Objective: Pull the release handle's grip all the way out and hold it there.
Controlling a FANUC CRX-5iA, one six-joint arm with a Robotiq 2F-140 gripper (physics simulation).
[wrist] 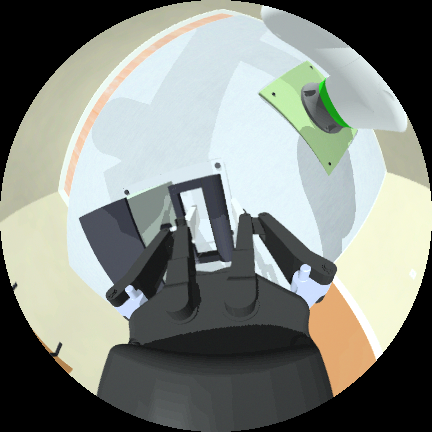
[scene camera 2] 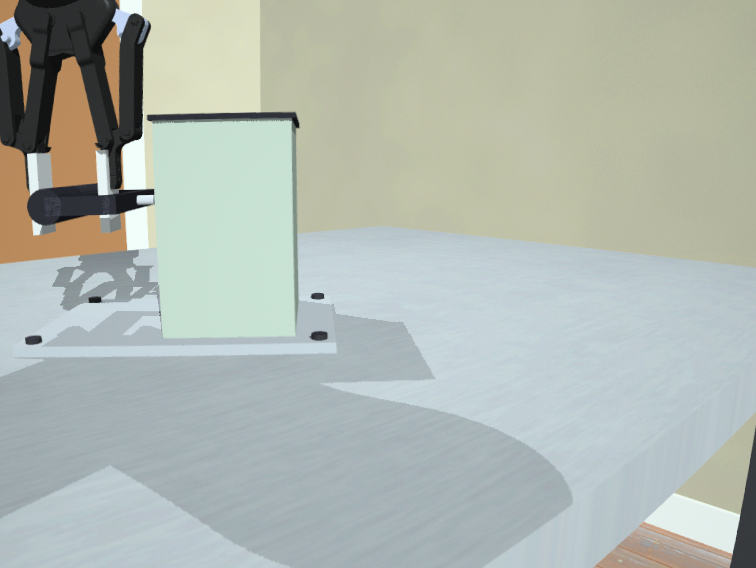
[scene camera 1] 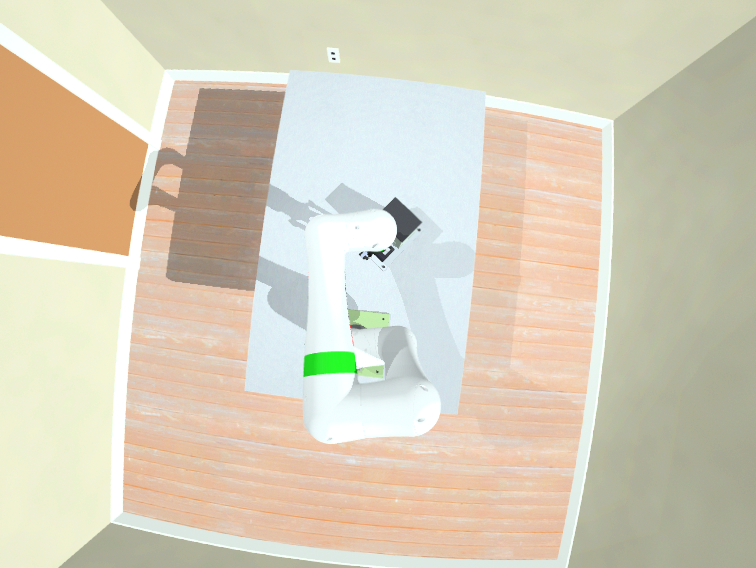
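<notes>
The release handle's dark grip bar [scene camera 2: 44, 206] [wrist: 220, 210] stands out from the side of a pale green housing [scene camera 2: 226, 225] [wrist: 150, 212] with a dark lid [scene camera 1: 403, 219] [wrist: 107, 225]. A short length of white rod [scene camera 2: 145, 199] shows between handle and housing. My gripper [scene camera 2: 76, 228] [wrist: 214, 209] points down with its white fingers apart. In the wrist view one finger is inside the handle's opening and the other is beyond the bar's outer side. In the second scene view both fingertips reach below the handle. Contact with the bar cannot be told. In the first scene view the arm hides most of the gripper.
The housing stands on a pale bolted base plate [scene camera 2: 244, 349] on the light table [scene camera 1: 378, 134] [scene camera 2: 519, 305]. The robot's green mounting plate [scene camera 1: 369, 317] [wrist: 285, 100] is on the same table. The white arm [scene camera 1: 326, 287] reaches over the table, with walls around the room.
</notes>
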